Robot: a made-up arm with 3 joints.
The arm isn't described. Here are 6 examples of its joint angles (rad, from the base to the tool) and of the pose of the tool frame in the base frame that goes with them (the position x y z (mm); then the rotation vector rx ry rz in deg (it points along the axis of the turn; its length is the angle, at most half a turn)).
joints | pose
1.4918 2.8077 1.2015 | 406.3 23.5 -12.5 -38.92 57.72 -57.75
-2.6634 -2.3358 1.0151 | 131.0 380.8 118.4 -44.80 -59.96 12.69
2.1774 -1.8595 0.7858 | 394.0 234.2 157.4 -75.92 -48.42 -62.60
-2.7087 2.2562 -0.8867 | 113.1 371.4 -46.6 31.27 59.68 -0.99
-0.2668 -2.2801 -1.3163 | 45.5 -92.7 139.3 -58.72 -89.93 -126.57
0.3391 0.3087 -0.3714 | 379.6 -54.0 28.2 -158.19 -26.38 28.17
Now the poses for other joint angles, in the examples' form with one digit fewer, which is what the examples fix.
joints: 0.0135 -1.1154 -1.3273
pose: 241 -110 162 -87.8 -54.3 -60.7
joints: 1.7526 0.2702 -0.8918
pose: 379 303 28 -92.9 -111.0 63.1
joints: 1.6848 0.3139 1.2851
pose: 383 291 41 69.9 81.8 48.5
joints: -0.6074 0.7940 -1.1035
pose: 125 -130 -30 -98.3 50.2 20.3
